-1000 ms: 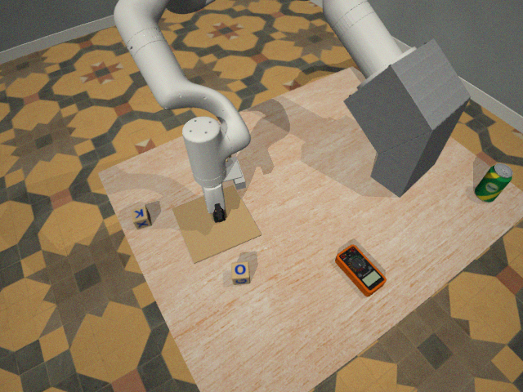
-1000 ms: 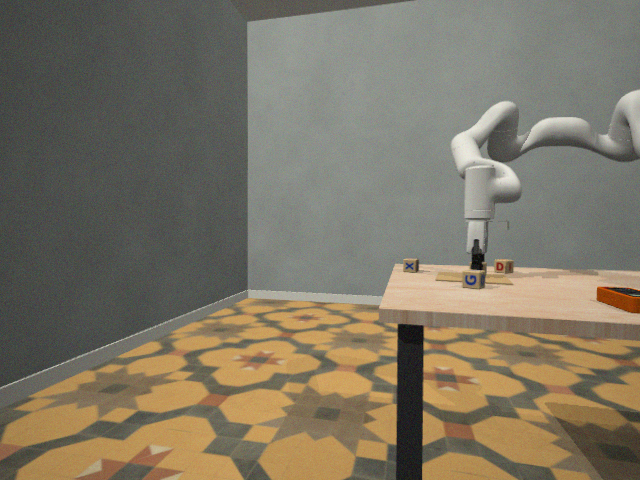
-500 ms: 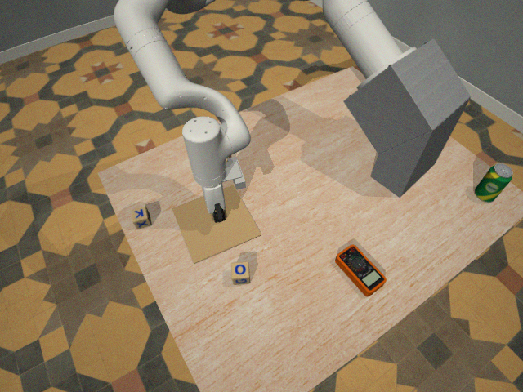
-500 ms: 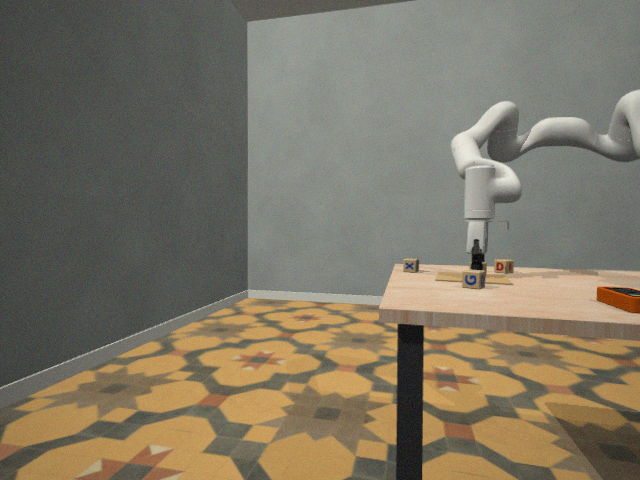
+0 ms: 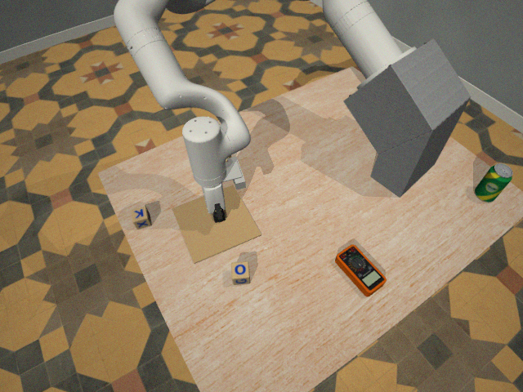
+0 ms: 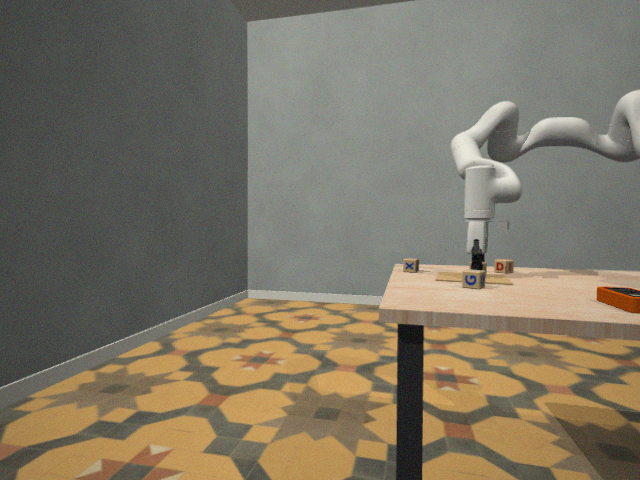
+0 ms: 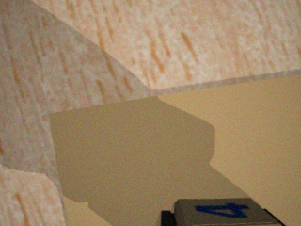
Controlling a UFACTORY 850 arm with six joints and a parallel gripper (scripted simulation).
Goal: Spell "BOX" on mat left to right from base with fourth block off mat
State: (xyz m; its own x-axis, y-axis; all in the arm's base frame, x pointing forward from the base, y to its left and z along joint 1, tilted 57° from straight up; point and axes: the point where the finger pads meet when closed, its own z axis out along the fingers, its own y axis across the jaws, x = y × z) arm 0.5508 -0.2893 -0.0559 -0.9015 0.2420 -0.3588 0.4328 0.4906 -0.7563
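Now: the tan mat 2 cm below my hand, 2 cm ahead of it and 1 cm to the left of it. The rest, counted from my hand: X block 18 cm ahead, 13 cm to the right; then B block 15 cm to the right, 14 cm behind; then O block 20 cm to the left, 8 cm ahead.
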